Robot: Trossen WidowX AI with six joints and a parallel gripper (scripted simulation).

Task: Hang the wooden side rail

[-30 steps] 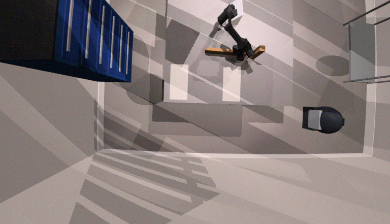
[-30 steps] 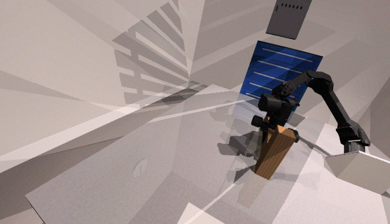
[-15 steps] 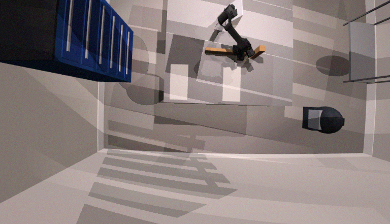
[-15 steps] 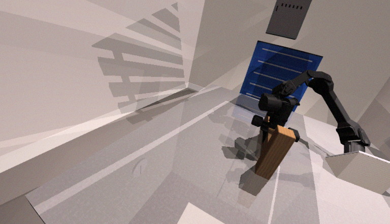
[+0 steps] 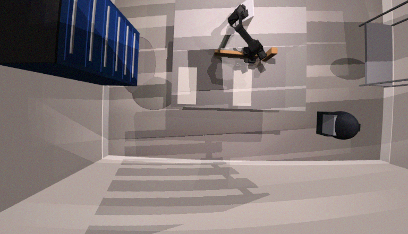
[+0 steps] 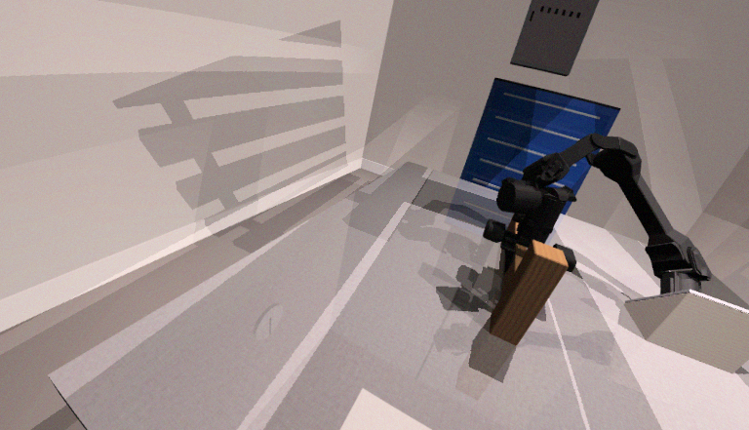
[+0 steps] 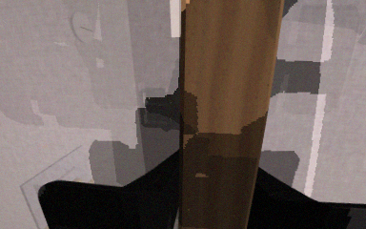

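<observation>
The headboard post lies 20 mm ahead of my gripper tip, 150 mm to the left of it and 50 mm above it.
</observation>
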